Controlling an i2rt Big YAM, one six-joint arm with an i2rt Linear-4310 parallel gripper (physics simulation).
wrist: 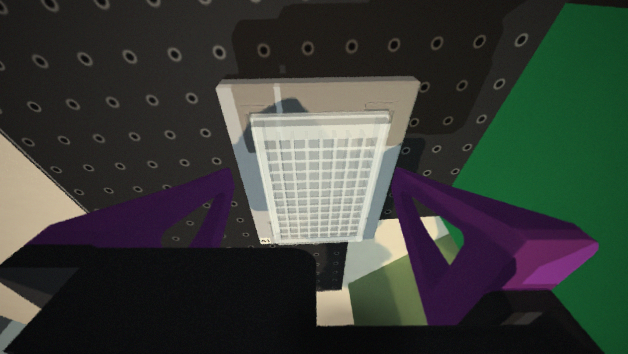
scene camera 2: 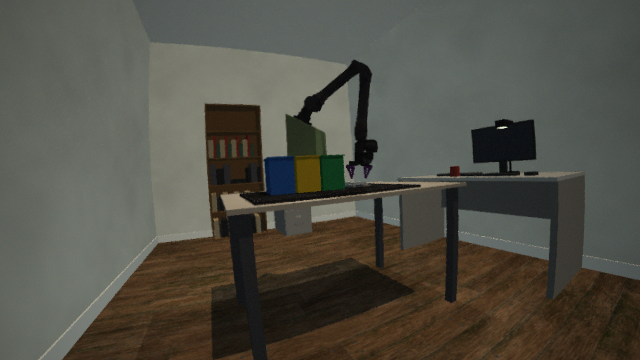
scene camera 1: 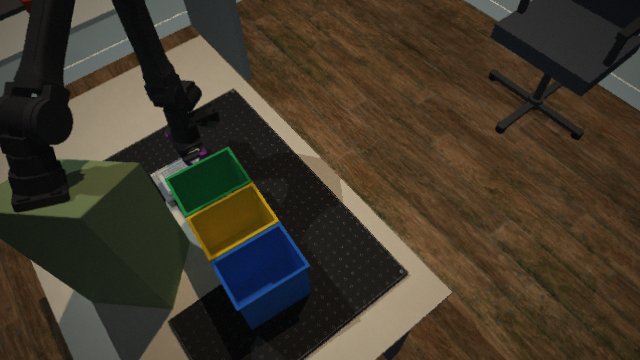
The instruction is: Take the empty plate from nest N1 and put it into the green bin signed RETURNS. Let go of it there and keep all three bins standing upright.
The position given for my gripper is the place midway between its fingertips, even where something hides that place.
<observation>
I see my gripper (scene camera 1: 190, 159), a green bin (scene camera 1: 220, 174), a blue bin (scene camera 1: 263, 276), a yellow bin (scene camera 1: 227, 223), a gridded plate (wrist: 319, 170) and a pale nest (wrist: 328, 94).
The green bin is seen too in the wrist view (wrist: 549, 149) and in scene camera 2 (scene camera 2: 331, 166). The blue bin also shows in scene camera 2 (scene camera 2: 279, 171). The yellow bin is seen too in scene camera 2 (scene camera 2: 306, 168). The wrist view does not show the blue bin: it is out of frame. The wrist view misses the yellow bin: it is out of frame.
</observation>
